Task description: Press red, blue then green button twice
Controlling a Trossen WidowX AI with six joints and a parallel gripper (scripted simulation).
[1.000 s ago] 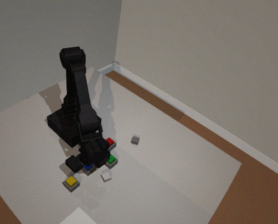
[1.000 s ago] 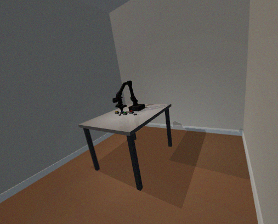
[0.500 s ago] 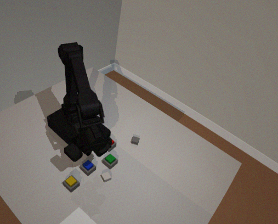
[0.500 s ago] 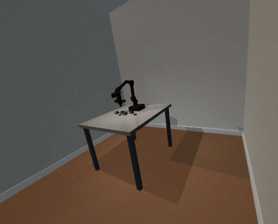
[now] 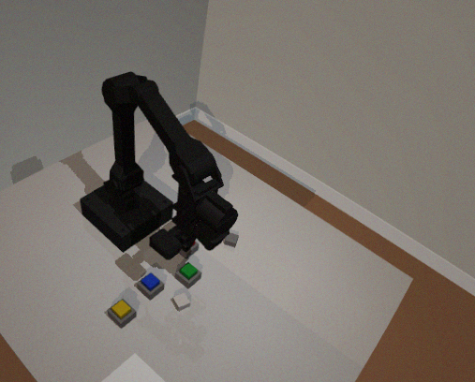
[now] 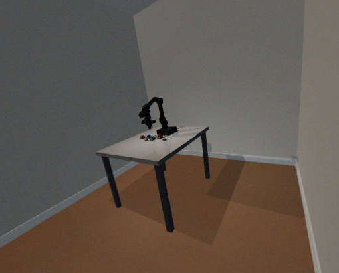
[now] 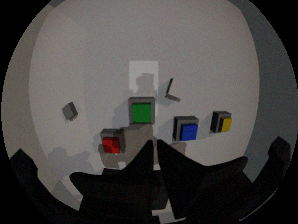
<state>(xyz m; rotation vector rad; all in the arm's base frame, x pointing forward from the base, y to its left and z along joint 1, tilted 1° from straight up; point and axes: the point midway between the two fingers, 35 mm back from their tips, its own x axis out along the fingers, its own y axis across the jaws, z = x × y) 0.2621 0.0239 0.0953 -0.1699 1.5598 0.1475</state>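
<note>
Now: gripper tip 10 mm to the right of the green button and 90 mm above it. Round my gripper tip: white block (60 mm ahead, 40 mm to the right, 120 mm below); then red button (80 mm behind, 70 mm to the left, 90 mm below); then blue button (20 mm behind, 80 mm to the right, 90 mm below).
</note>
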